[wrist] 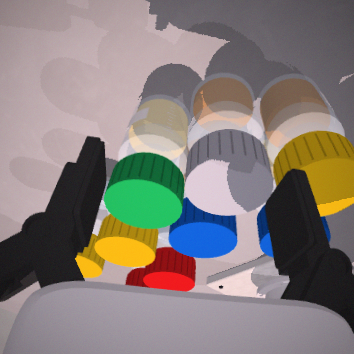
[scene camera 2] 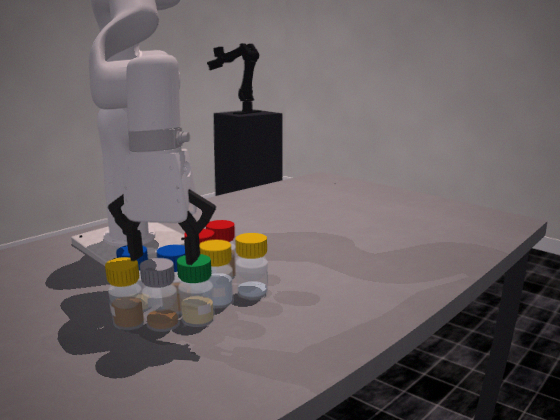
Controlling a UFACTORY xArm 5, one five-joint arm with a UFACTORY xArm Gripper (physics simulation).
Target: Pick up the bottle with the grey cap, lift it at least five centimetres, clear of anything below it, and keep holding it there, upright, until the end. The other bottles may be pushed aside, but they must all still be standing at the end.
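Places are measured from the arm's base along level axes (x ahead, y left, z up), in metres.
Pixels of known places: gripper, fingertip midpoint: [wrist: 193,172] [scene camera 2: 164,260].
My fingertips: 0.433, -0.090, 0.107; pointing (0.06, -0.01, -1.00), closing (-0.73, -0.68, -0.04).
Behind a point stands the place of what it marks, as x, y, z.
The bottle with the grey cap [scene camera 2: 157,272] @[0.420, -0.097, 0.085] [wrist: 230,170] @[0.408, -0.097, 0.087] stands upright in the front row. It is between a green-capped bottle [scene camera 2: 194,268] @[0.435, -0.041, 0.084] [wrist: 145,192] @[0.420, -0.042, 0.087] and a yellow-capped bottle [scene camera 2: 122,272] @[0.388, -0.144, 0.083] [wrist: 327,175] @[0.374, -0.142, 0.087], close to both. My gripper [scene camera 2: 164,258] @[0.433, -0.090, 0.107] [wrist: 193,172] @[0.433, -0.090, 0.107] is open and empty, pointing down at about cap height. In the wrist view the green and grey caps both show between the fingers. One finger overlaps the edge of the front yellow cap there, and the other is beyond the green cap. Whether the fingers touch any cap cannot be told.
Behind stand two blue-capped bottles [scene camera 2: 171,256] @[0.375, -0.053, 0.086] [wrist: 202,240] @[0.353, -0.041, 0.087], two red-capped bottles [scene camera 2: 220,229] @[0.299, 0.081, 0.086] [wrist: 169,280] @[0.304, 0.032, 0.087] and two more yellow-capped bottles [scene camera 2: 251,245] @[0.396, 0.086, 0.083] [wrist: 126,245] @[0.378, 0.019, 0.087], all upright. The robot's base plate [scene camera 2: 90,240] @[-0.031, -0.090, 0.000] lies behind them. The table's edge [scene camera 2: 425,327] @[0.642, 0.268, -0.032] runs along the right.
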